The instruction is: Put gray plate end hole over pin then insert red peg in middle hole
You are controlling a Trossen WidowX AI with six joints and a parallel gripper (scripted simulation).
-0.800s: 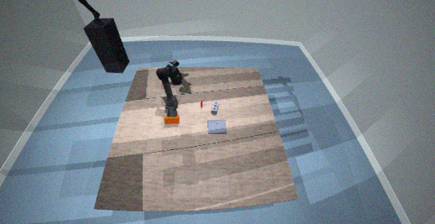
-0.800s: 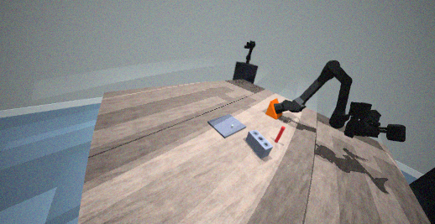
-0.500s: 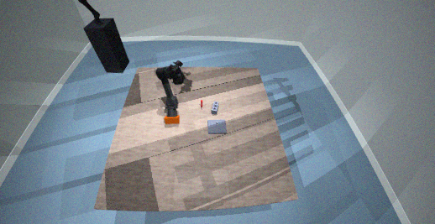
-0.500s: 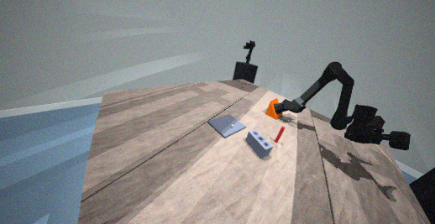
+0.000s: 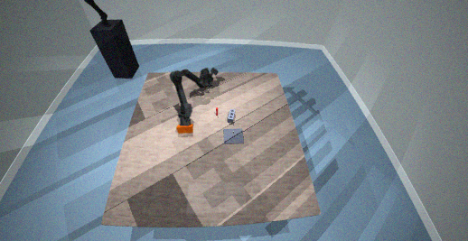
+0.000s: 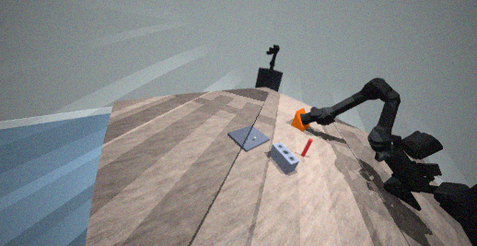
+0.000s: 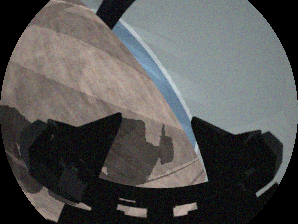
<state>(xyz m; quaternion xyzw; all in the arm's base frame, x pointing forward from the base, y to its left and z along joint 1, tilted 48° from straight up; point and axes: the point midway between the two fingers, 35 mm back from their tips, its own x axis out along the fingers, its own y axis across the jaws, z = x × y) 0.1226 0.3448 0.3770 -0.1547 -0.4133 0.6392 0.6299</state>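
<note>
Right now my gripper tip is 42 cm to the left of the gray plate, 21 cm short of it and 2 cm above it. Round my gripper tip: base (57 cm to the right, 23 cm ahead, 4 cm below); then red peg (39 cm to the right, 10 cm ahead, 1 cm below).
</note>
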